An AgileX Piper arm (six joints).
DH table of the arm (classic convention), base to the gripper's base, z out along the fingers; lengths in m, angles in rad. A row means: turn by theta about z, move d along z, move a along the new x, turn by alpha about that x. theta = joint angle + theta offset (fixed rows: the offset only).
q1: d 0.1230, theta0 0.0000, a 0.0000, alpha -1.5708
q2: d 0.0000, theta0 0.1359, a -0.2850, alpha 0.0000
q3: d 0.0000, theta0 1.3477, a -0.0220, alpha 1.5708
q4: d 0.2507, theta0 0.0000, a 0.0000, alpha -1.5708
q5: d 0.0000, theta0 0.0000, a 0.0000, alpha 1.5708
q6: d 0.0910, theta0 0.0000, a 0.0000, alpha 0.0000
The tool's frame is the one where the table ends.
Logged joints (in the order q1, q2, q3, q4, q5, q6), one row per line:
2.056, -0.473, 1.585, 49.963, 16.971, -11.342
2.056, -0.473, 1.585, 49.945, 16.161, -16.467
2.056, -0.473, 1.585, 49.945, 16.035, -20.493
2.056, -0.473, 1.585, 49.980, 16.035, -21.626
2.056, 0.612, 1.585, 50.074, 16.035, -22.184
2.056, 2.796, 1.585, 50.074, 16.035, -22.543
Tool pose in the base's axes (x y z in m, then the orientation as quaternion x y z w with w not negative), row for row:
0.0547, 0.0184, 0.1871, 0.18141, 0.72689, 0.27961, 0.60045
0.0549, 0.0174, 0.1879, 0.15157, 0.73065, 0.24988, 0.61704
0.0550, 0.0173, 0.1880, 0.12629, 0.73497, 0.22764, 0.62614
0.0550, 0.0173, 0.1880, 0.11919, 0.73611, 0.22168, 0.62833
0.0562, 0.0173, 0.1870, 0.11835, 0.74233, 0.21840, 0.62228
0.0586, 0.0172, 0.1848, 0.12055, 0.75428, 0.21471, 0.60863
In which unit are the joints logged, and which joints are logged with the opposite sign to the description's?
The joints are logged in degrees. Opposite sign: q1.
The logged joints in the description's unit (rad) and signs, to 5 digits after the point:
-0.03588, -0.00826, 0.02766, 0.87202, 0.29620, -0.19796
-0.03588, -0.00826, 0.02766, 0.87170, 0.28206, -0.28740
-0.03588, -0.00826, 0.02766, 0.87170, 0.27986, -0.35767
-0.03588, -0.00826, 0.02766, 0.87232, 0.27986, -0.37744
-0.03588, 0.01068, 0.02766, 0.87396, 0.27986, -0.38718
-0.03588, 0.04880, 0.02766, 0.87396, 0.27986, -0.39345

